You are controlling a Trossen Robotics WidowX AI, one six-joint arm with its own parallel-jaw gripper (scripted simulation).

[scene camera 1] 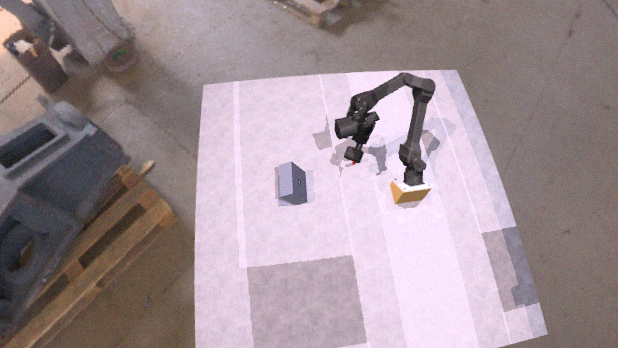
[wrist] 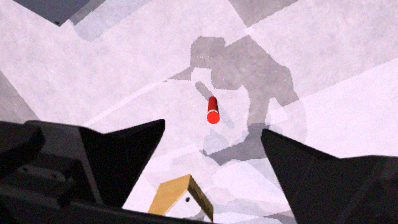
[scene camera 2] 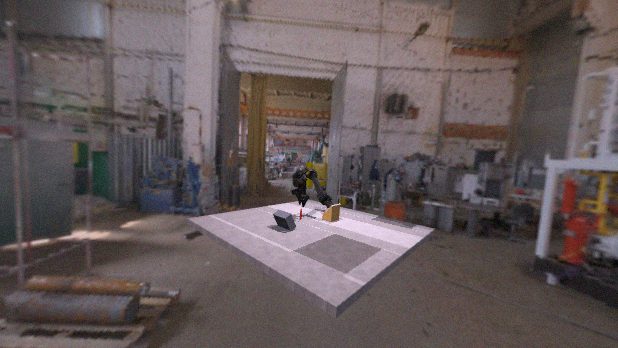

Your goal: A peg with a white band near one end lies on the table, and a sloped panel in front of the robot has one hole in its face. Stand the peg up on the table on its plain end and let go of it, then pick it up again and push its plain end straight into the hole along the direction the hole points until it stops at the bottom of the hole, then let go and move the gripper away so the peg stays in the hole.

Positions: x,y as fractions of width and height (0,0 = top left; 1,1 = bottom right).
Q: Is my gripper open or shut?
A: Open.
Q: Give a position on a grey sloped panel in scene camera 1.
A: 0.47,0.50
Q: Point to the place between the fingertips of my gripper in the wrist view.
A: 0.53,0.57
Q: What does my gripper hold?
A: Nothing.
